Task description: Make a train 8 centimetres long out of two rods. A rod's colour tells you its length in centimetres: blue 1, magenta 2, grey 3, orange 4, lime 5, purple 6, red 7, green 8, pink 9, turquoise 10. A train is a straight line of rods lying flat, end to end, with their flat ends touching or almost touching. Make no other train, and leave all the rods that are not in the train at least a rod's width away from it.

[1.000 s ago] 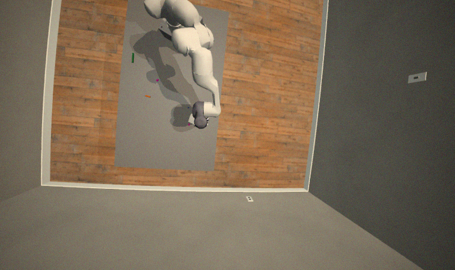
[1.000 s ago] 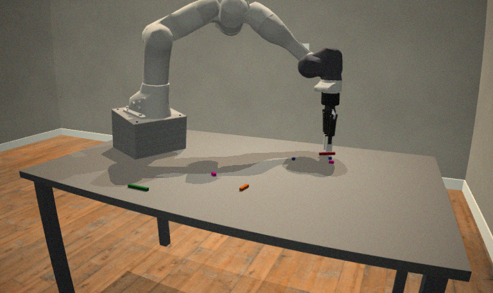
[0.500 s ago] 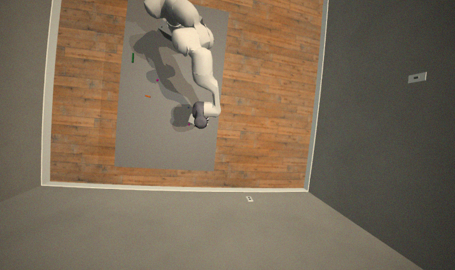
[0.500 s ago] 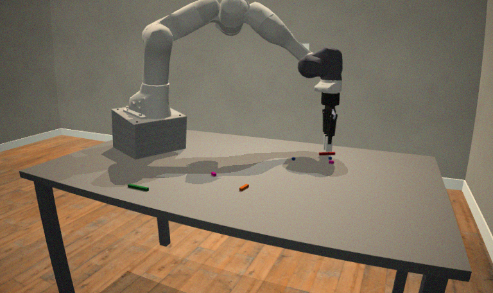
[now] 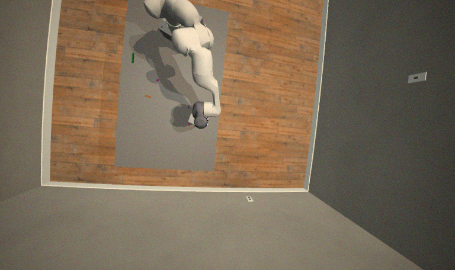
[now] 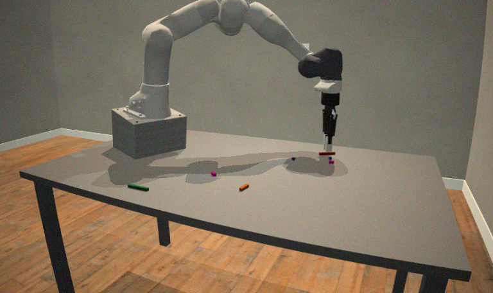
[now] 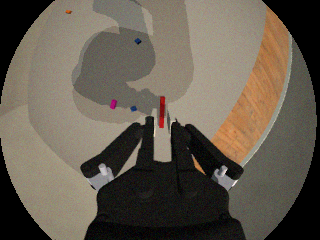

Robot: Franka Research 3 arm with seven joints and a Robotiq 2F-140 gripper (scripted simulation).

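Now: hand 50 mm above the red rod. Round my hand: orange rod 490 mm to the right, 130 mm behind, 50 mm below; then green rod 670 mm to the right, 430 mm behind, 50 mm below.
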